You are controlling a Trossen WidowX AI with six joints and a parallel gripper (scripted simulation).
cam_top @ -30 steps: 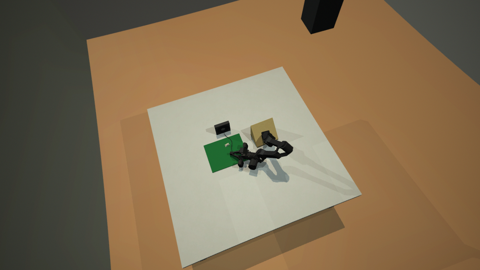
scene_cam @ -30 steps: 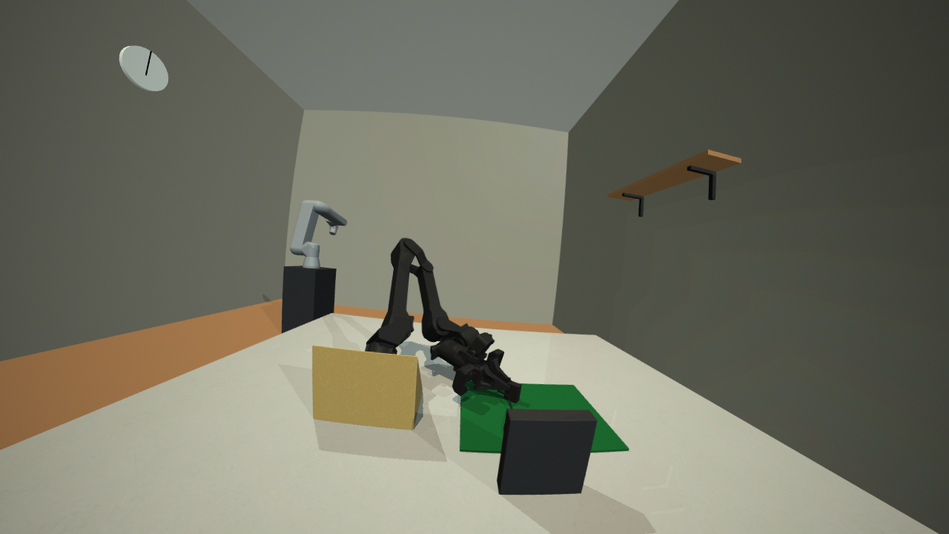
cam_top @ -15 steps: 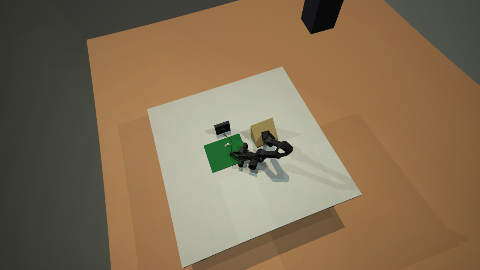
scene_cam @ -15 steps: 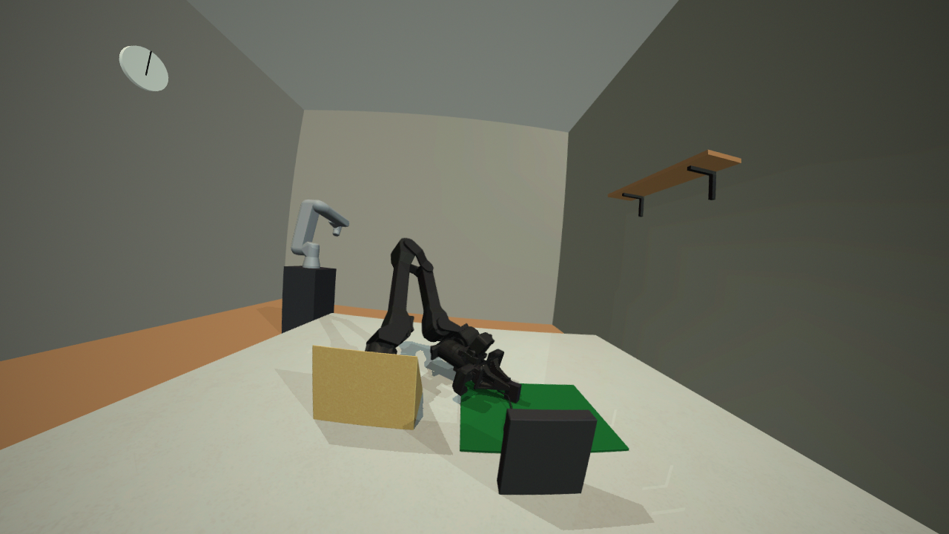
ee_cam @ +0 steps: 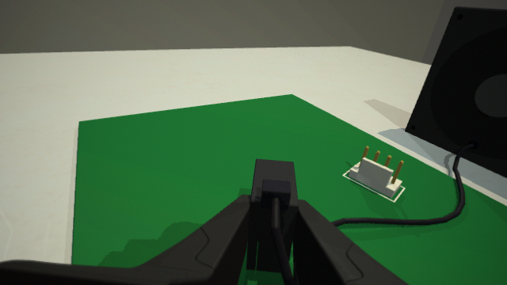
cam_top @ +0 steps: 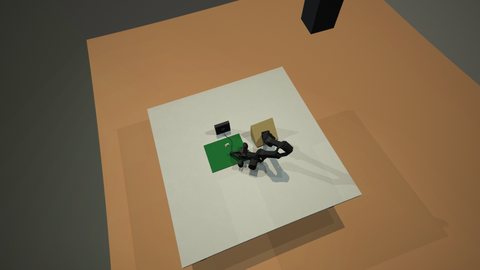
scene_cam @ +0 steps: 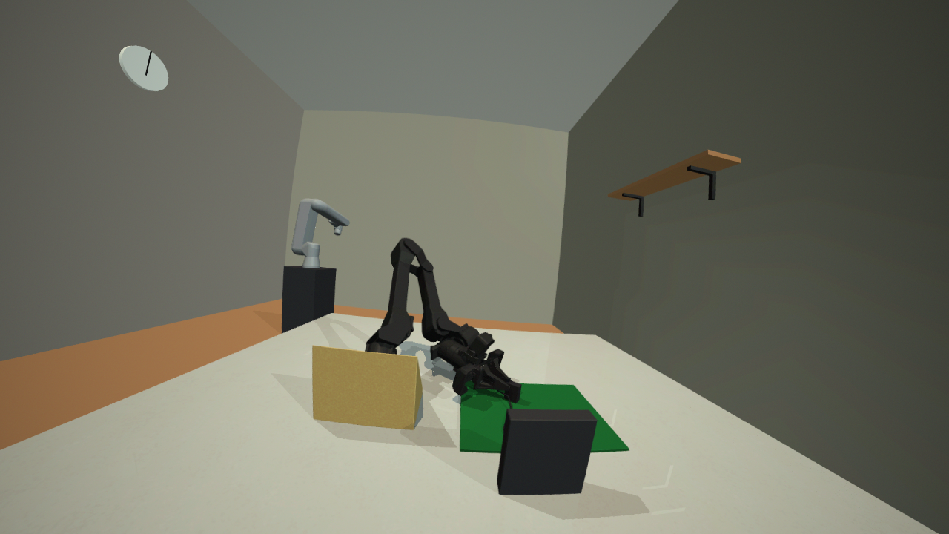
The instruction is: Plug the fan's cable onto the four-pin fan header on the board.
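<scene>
Now: gripper tip 1 cm above the black plug. From my gripper tip the other things lie so: green board (5 cm below, 4 cm to the right, 4 cm ahead); black fan (22 cm to the right, 2 cm above, 1 cm ahead).
</scene>
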